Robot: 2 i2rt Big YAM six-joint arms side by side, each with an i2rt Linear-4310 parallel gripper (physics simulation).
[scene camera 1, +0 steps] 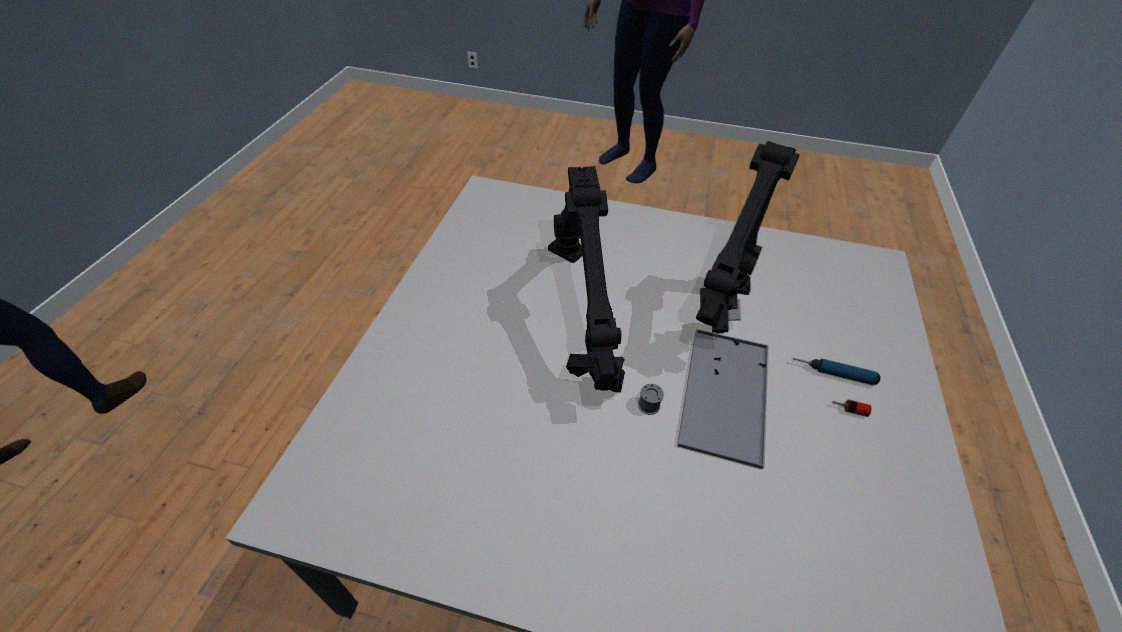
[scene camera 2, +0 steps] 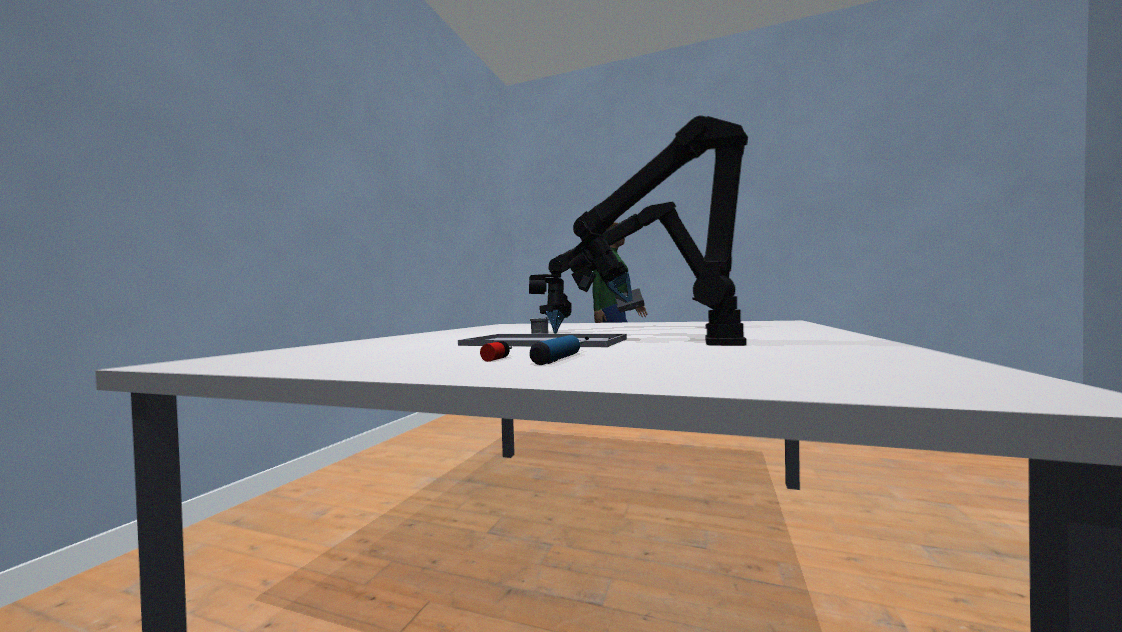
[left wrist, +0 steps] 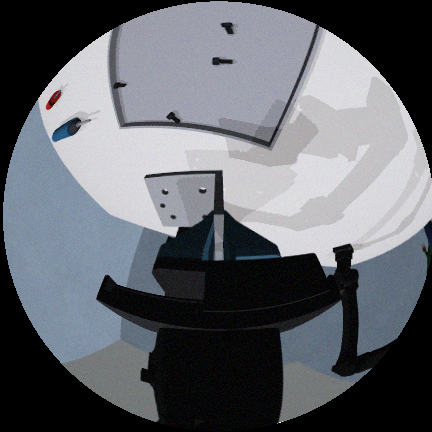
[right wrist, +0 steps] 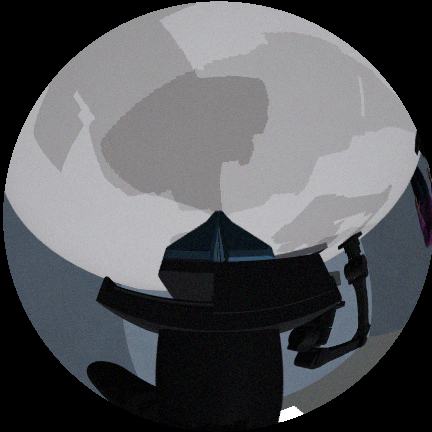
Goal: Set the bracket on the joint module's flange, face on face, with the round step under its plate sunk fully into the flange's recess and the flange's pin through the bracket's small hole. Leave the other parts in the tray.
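Seen in the pictures: left gripper, between the fingertips: (left wrist: 218,215); right gripper, between the fingertips: (scene camera 1: 618,391) (scene camera 2: 555,333) (right wrist: 218,216); left arm's base, origin of its link: (scene camera 2: 724,343) (right wrist: 349,238); right arm's base, origin of its link: (scene camera 1: 567,250) (left wrist: 343,248).
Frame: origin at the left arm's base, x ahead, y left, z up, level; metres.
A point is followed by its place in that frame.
Note:
The bracket (scene camera 1: 735,312) @[x 0.238, y -0.012, z 0.101 m] (scene camera 2: 632,301) @[x 0.221, y 0.000, z 0.108 m] (left wrist: 186,201) @[x 0.235, y -0.035, z 0.098 m] is a grey angled part, its plate with several holes facing the left wrist camera. My left gripper (scene camera 2: 626,296) @[x 0.235, y -0.067, z 0.106 m] (left wrist: 218,215) @[x 0.235, y -0.067, z 0.106 m] is shut on the bracket's other, edge-on wall and holds it in the air beyond the tray's short end. The round step cannot be made out. The joint module (scene camera 1: 650,398) @[x 0.581, y -0.227, z 0.061 m] (scene camera 2: 538,325) @[x 0.556, y -0.196, z 0.038 m] is a short grey cylinder standing upright on the table, its flange facing up with no bracket on it. My right gripper (scene camera 2: 555,329) @[x 0.538, y -0.314, z 0.003 m] (right wrist: 218,216) @[x 0.538, y -0.314, z 0.003 m] is shut and empty, low beside the module; its fingertips are hidden in scene camera 1.
The shallow tray (scene camera 1: 720,456) @[x 0.681, y -0.025, z 0.008 m] (scene camera 2: 471,343) @[x 0.644, y 0.086, z 0.007 m] (left wrist: 118,107) @[x 0.306, y 0.103, z 0.009 m] lies right of the module in scene camera 1 and holds several dark screws (scene camera 1: 716,371) @[x 0.407, y -0.044, z 0.013 m] (left wrist: 222,61) @[x 0.353, y -0.042, z 0.011 m]. A blue screwdriver (scene camera 1: 847,372) @[x 0.336, y 0.324, z 0.034 m] (scene camera 2: 557,348) @[x 0.305, y 0.374, z 0.026 m] (left wrist: 66,130) @[x 0.321, y 0.256, z 0.040 m] and a red screwdriver (scene camera 1: 858,408) @[x 0.455, y 0.339, z 0.030 m] (scene camera 2: 493,350) @[x 0.433, y 0.374, z 0.022 m] (left wrist: 53,99) lie beyond it.

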